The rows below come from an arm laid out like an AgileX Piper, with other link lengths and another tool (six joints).
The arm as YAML. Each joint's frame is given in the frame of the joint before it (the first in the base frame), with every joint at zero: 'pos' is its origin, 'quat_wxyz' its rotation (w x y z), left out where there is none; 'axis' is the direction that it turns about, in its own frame. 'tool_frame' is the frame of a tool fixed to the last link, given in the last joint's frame.
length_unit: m
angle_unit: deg
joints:
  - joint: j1
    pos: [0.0, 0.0, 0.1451]
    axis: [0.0, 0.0, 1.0]
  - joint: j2
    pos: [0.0, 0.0, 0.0]
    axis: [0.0, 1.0, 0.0]
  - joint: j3
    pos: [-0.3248, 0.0, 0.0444]
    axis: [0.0, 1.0, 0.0]
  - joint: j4
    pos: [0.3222, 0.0, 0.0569]
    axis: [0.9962, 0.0, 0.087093]
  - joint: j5
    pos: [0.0, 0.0, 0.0]
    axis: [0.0, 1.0, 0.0]
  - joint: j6
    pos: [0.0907, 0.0, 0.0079]
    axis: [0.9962, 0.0, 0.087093]
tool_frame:
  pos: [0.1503, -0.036, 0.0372]
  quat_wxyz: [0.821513, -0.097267, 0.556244, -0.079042]
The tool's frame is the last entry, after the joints.
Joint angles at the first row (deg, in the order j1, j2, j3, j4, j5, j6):
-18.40, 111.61, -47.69, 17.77, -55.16, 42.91
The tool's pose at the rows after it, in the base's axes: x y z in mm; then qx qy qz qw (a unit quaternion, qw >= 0):
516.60 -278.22 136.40 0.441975 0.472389 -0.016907 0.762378
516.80 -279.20 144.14 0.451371 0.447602 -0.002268 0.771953
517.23 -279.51 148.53 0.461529 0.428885 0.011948 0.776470
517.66 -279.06 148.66 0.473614 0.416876 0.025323 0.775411
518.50 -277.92 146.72 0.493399 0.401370 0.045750 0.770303
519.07 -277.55 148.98 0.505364 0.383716 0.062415 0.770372
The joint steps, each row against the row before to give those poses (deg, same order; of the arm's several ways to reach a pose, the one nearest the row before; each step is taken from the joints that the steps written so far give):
0.00, 0.00, 0.00, 0.00, -1.71, 3.63
0.00, 0.00, 0.00, 0.00, -2.31, 2.82
0.00, 0.00, -0.04, 0.00, -1.39, 2.60
0.00, 0.00, 0.00, 0.00, -0.41, 2.45
0.00, 0.00, 0.00, 0.00, -0.12, 3.76
0.00, 0.00, 0.00, 0.00, -0.96, 2.94

